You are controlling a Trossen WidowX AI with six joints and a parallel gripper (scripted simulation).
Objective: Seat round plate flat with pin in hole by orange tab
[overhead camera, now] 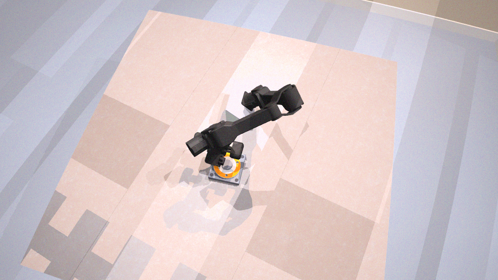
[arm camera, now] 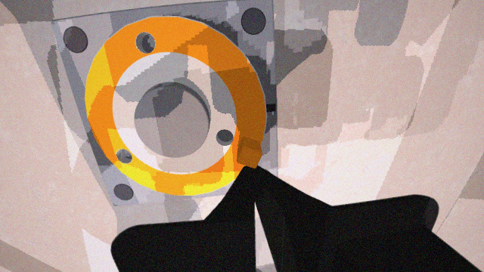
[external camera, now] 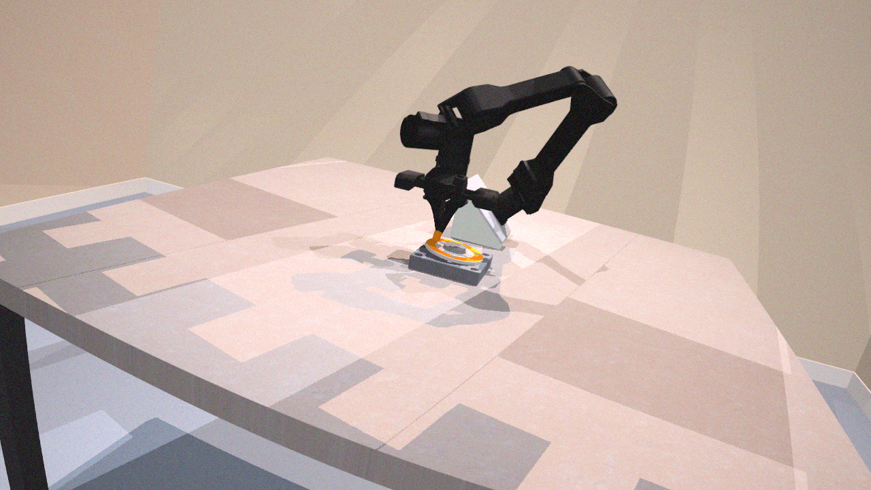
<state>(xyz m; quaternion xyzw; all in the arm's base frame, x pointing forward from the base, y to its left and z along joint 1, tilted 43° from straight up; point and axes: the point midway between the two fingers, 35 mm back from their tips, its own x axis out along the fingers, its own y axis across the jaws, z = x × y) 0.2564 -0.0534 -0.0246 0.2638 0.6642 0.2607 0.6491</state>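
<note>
Now: gripper tip 40 mm to the right of the square grey base, 30 mm short of it and 20 mm above it.
</note>
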